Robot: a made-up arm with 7 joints.
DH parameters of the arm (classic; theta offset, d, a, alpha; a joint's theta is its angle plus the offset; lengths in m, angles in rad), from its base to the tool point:
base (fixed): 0 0.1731 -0.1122 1.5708
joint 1: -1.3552 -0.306 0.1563 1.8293
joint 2: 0 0.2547 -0.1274 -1.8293
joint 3: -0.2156 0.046 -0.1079 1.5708
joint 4: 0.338 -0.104 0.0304 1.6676
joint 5: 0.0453 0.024 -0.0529 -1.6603
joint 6: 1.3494 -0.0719 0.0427 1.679
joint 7: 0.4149 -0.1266 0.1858 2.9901
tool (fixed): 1.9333 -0.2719 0 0
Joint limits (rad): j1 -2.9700..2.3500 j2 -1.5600..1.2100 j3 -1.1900..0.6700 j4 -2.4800..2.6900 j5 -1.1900..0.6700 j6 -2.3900..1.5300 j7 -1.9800..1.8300
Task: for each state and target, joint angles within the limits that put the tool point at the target. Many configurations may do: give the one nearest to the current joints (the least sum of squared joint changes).
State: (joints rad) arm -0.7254 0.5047 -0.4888 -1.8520 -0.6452 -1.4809 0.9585
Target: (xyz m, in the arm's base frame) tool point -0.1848 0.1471 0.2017
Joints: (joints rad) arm -0.3944 0.0550 -1.0464 -2.3340 -0.1271 -1.8876 1.4844
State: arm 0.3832 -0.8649 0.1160 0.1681 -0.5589 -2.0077 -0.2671
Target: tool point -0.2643 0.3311 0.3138
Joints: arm 0.0047 -1.0057 0.2668 -0.1714 -0.6236 -2.0699 -0.6404
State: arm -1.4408 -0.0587 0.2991 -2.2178 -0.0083 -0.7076 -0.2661
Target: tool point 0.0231 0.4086 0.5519
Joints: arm -1.3778 -0.2152 0.5669 -2.3890 0.1207 -0.9098 -0.1732
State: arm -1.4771 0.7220 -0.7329 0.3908 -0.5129 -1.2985 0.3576
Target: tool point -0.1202 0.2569 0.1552
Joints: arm -1.4268 0.9156 -0.2170 0.8147 -0.8394 -0.7017 -0.1067
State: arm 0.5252 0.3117 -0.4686 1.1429 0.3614 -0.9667 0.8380
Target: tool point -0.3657 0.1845 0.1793
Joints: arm 0.0084 0.0245 -0.1239 1.4433 0.4051 -0.6176 0.4124
